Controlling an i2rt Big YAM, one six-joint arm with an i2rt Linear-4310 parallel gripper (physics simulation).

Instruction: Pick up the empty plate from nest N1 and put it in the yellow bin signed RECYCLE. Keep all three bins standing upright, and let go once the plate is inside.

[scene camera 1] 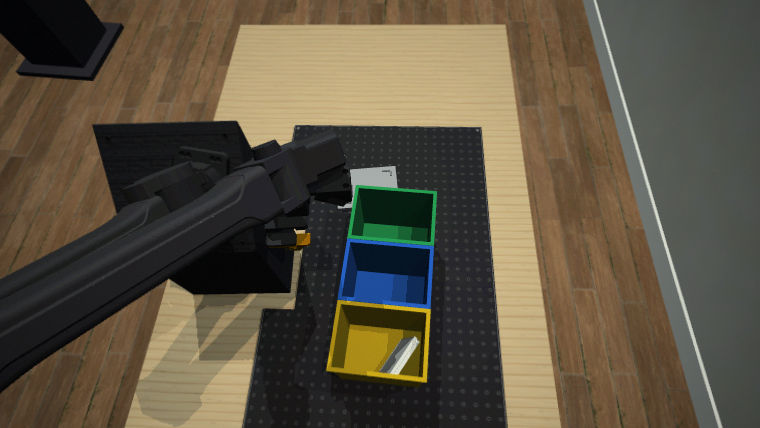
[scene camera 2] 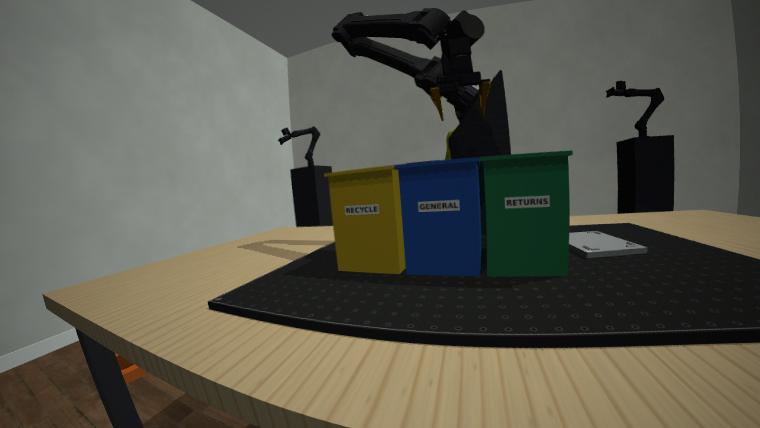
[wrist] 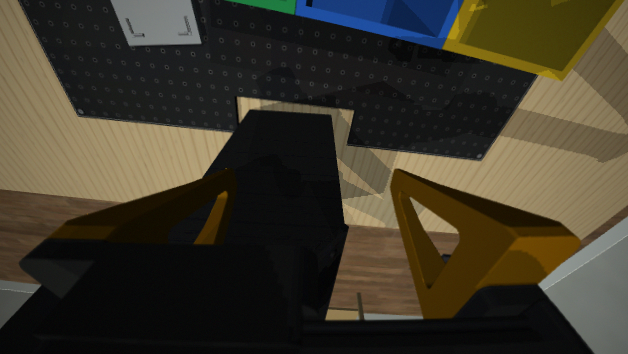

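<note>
Green returns bin [scene camera 2: 527, 208], also at [scene camera 1: 397, 215]. Blue general bin [scene camera 1: 398, 274]. Yellow recycle bin [scene camera 1: 364, 335]. Grey nest [scene camera 2: 609, 246], also at [scene camera 1: 366, 176]. White plate [scene camera 1: 402, 352]: scene camera 2 does not show it, hidden by the yellow recycle bin; out of frame in the wrist view. Gripper [scene camera 2: 462, 118], also at [wrist: 313, 177].
</note>
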